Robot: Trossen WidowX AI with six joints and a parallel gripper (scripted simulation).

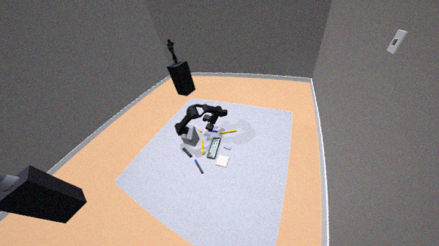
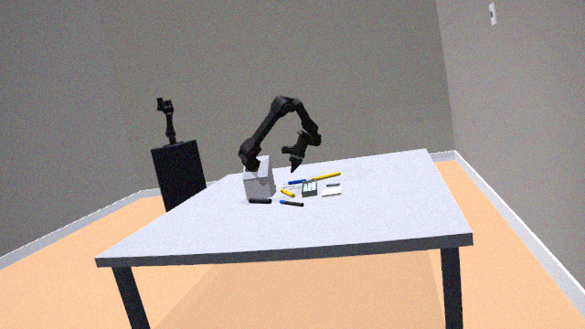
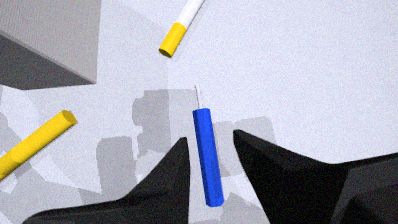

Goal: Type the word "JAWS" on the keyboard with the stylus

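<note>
The stylus is 10 mm behind my gripper tip and 60 mm below it. From my gripper tip the other things lie so: grey block (240 mm ahead, 100 mm to the right, 60 mm below); then grey stylus tip (50 mm behind, 10 mm to the right, 60 mm below); then white marker (130 mm behind, 30 mm to the right, 60 mm below).
</note>
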